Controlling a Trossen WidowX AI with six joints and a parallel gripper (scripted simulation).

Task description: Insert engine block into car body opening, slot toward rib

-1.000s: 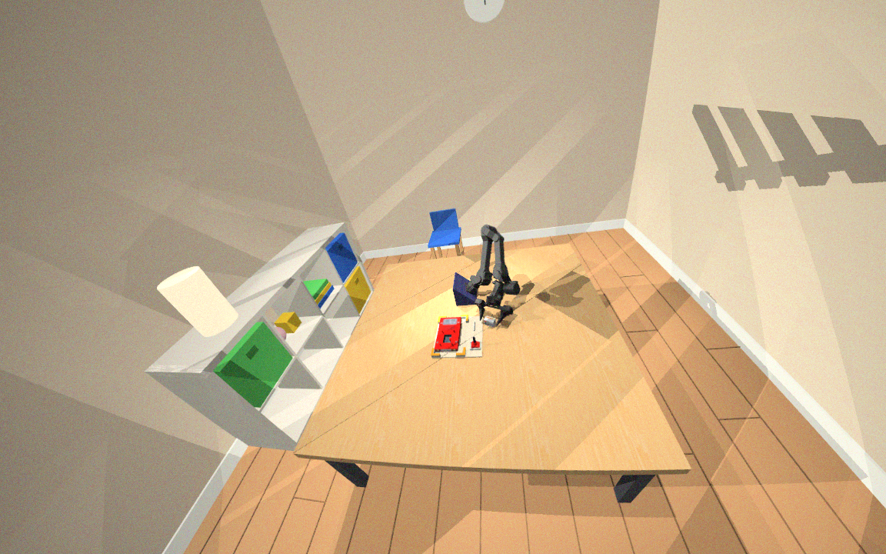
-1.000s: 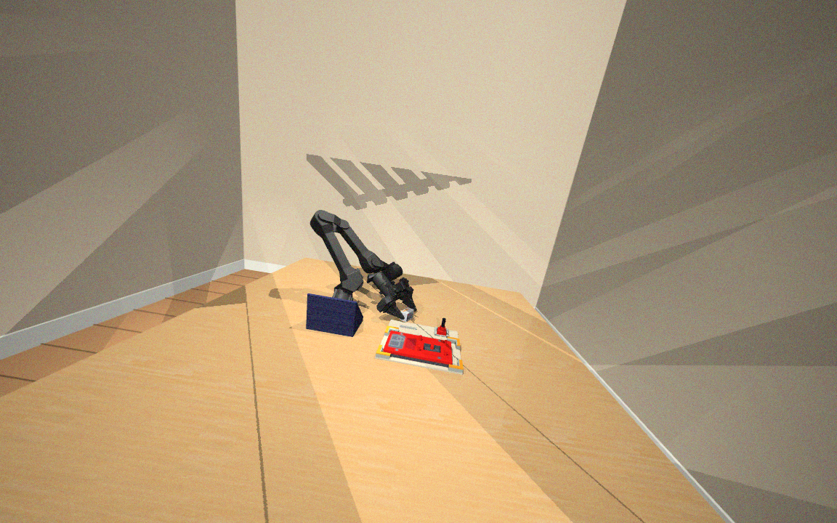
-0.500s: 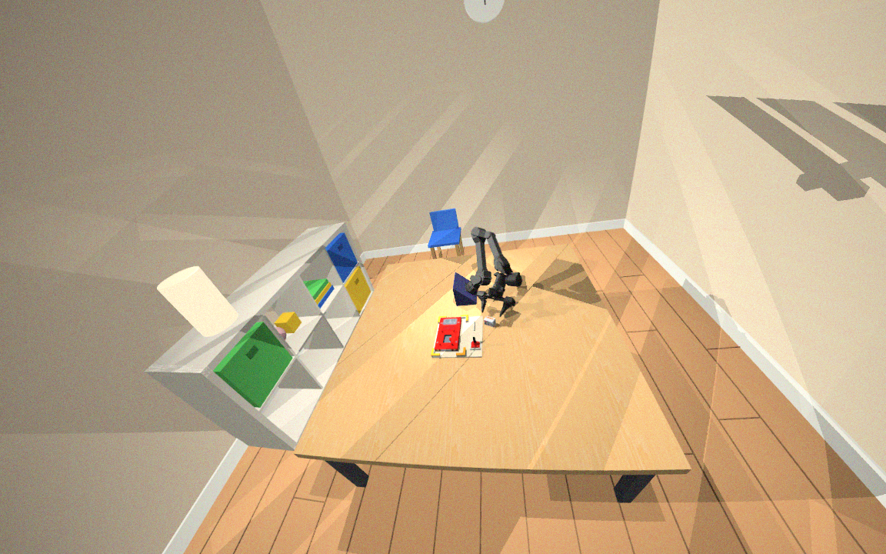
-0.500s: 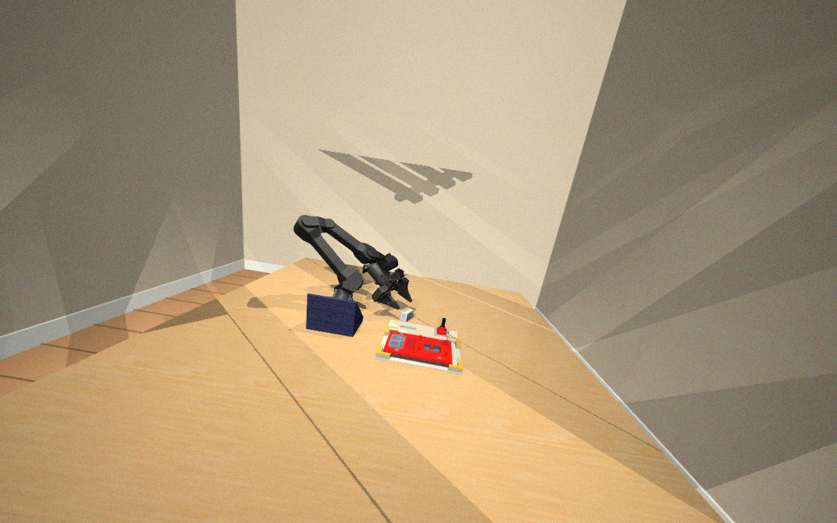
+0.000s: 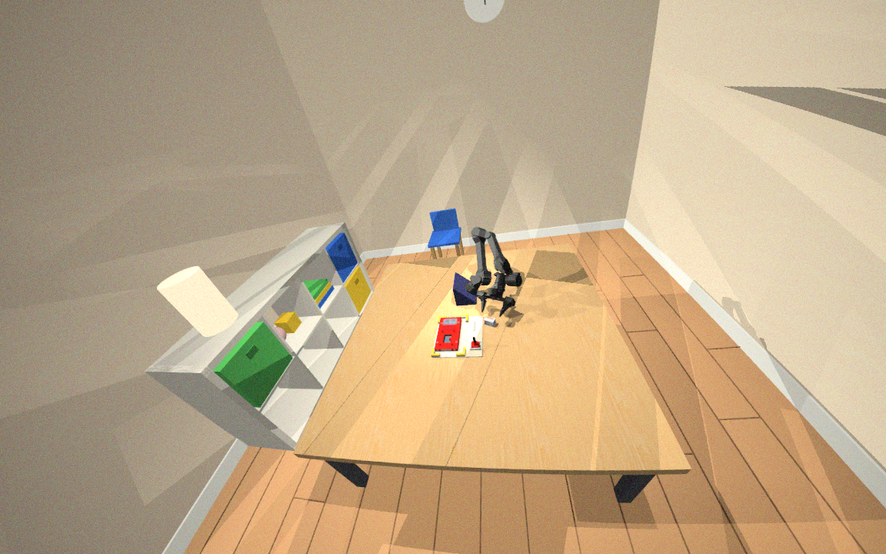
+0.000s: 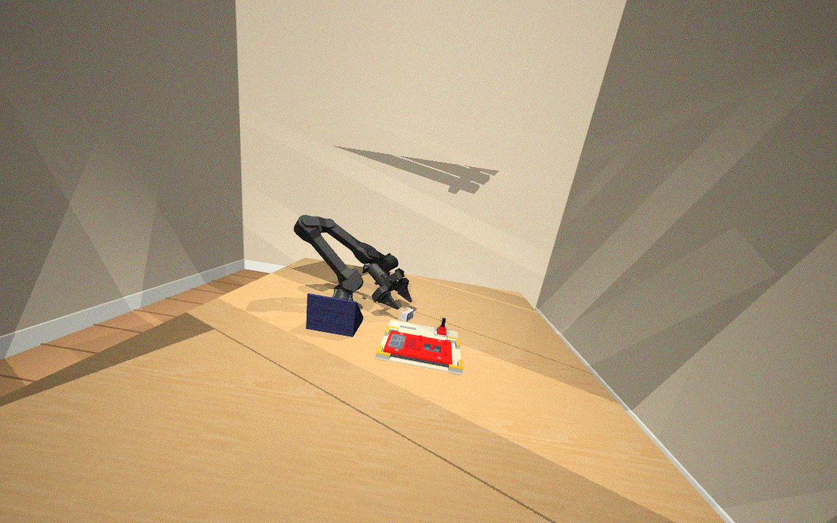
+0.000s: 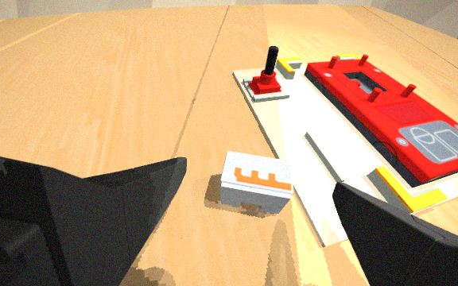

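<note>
Right now the grey engine block is 1 cm ahead of my gripper tip, 1 cm to the right of it and 4 cm below it.
</note>
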